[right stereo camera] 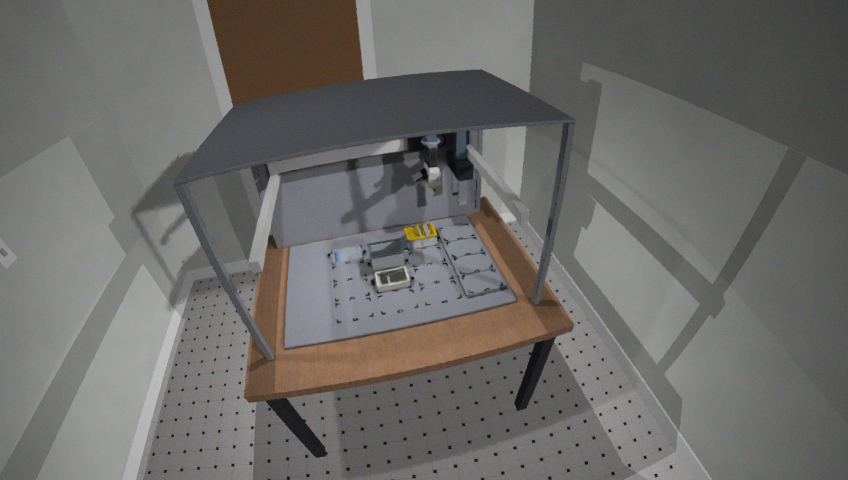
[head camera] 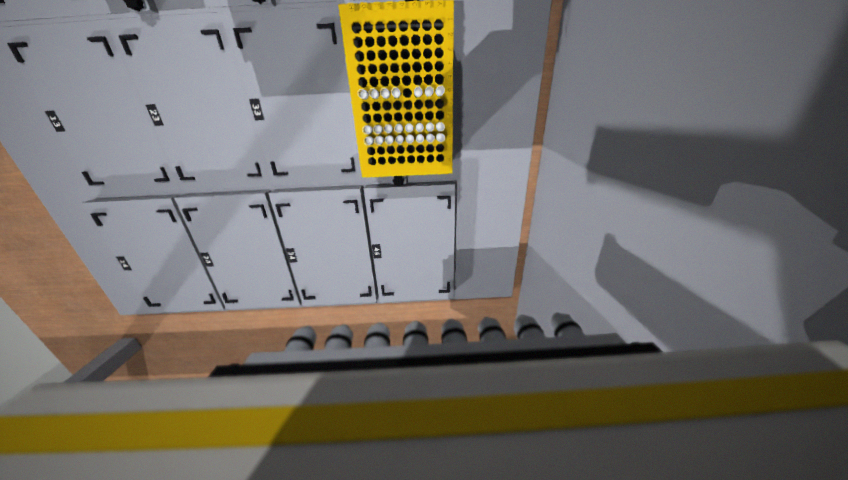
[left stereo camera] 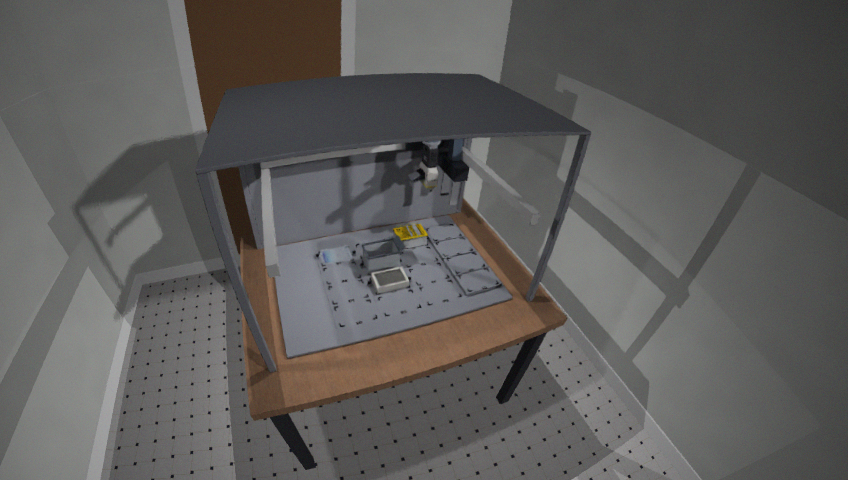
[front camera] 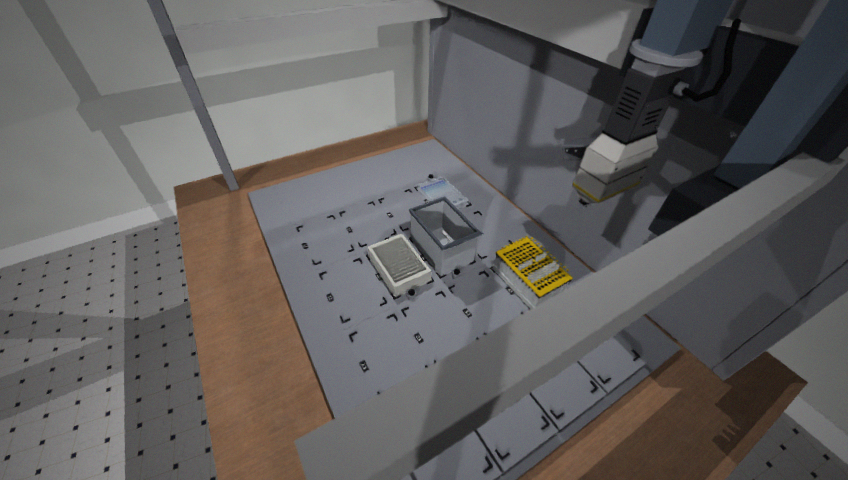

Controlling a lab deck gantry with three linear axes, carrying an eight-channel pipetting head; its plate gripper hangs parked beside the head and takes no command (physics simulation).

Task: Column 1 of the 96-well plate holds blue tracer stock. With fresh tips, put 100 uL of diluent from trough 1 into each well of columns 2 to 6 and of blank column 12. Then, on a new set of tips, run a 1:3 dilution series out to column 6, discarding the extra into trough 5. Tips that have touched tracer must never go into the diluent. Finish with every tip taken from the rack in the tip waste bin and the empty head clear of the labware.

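Labels:
Back wall (head camera: 684, 197), 200 mm from the lens.

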